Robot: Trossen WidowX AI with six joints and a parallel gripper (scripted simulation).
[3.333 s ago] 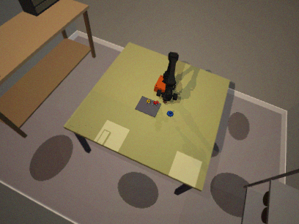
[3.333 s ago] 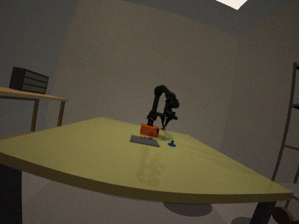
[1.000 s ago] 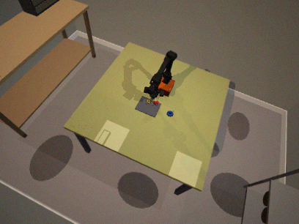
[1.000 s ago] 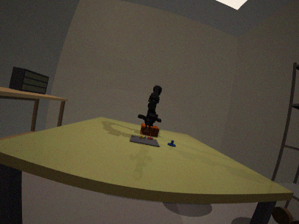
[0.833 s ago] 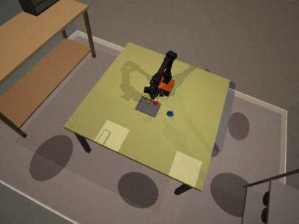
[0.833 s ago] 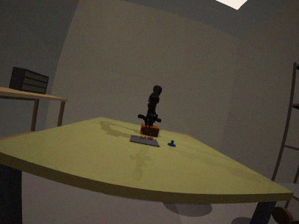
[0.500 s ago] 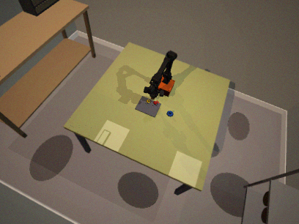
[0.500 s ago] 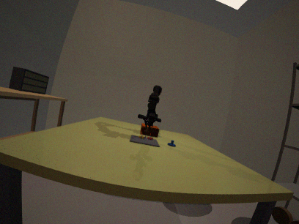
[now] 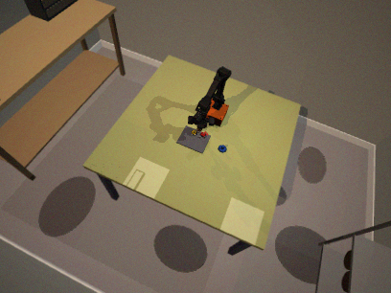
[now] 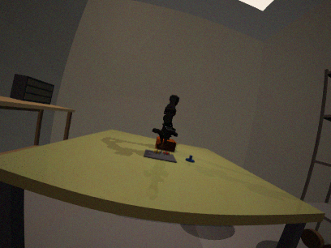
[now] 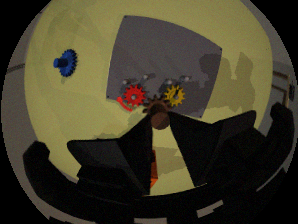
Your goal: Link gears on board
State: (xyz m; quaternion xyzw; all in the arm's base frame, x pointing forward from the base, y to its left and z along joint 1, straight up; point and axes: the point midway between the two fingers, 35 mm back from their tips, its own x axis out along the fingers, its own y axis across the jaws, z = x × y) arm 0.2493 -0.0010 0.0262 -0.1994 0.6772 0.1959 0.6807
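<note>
Now: gripper tip 6 cm above the red gear and 4 cm to the right of it. Round my gripper tip: blue gear (22 cm to the left, 6 cm below, 1 cm ahead); grey board (7 cm below, 7 cm ahead); yellow gear (6 cm below, 3 cm to the right, 2 cm ahead).
</note>
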